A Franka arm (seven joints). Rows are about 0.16 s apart.
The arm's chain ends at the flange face. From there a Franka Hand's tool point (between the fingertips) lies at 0.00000 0.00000 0.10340 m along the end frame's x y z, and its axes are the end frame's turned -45 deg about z.
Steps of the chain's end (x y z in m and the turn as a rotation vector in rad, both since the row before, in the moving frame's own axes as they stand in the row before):
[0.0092 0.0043 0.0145 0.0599 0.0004 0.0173]
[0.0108 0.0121 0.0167 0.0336 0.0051 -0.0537]
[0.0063 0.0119 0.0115 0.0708 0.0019 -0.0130]
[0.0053 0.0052 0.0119 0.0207 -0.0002 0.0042]
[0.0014 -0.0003 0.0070 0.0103 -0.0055 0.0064]
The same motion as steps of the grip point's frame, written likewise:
[0.0079 0.0052 0.0143 0.0421 0.0426 0.0173]
[0.0019 0.0140 0.0166 0.0202 0.0274 -0.0537]
[0.0013 0.0078 0.0112 0.0487 0.0514 -0.0130]
[0.0016 0.0059 0.0119 0.0148 0.0145 0.0042]
[0.0016 -0.0004 0.0070 0.0112 0.0034 0.0064]

